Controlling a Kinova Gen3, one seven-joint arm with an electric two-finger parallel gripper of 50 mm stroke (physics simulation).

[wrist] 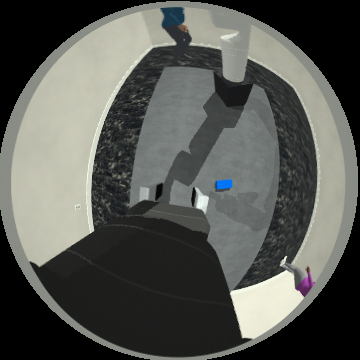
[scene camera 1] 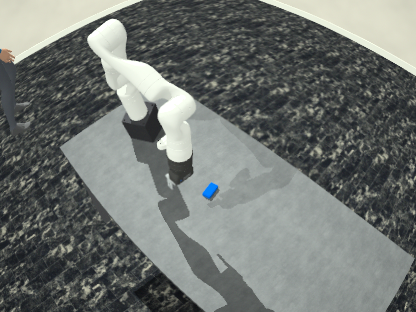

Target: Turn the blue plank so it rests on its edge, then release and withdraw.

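Note:
The blue plank [scene camera 1: 210, 190] [wrist: 224, 184] is a small block that appears to lie flat on its broad face on the grey table [scene camera 1: 310, 235] [wrist: 250, 150]. My gripper [scene camera 1: 176, 183] [wrist: 176, 191] is open with nothing between its fingers. It hangs above the table, off to one side of the plank and not touching it; in the wrist view the plank is right of both fingers. In the scene view the fingers are mostly hidden by the dark gripper body.
The arm's black base block [scene camera 1: 142, 125] [wrist: 233, 91] stands at the table's far end. Dark shadows of the arm cross the table. One person [scene camera 1: 7, 85] [wrist: 176, 32] stands on the floor beyond the table, and another person [wrist: 300, 280] shows at the lower right of the wrist view.

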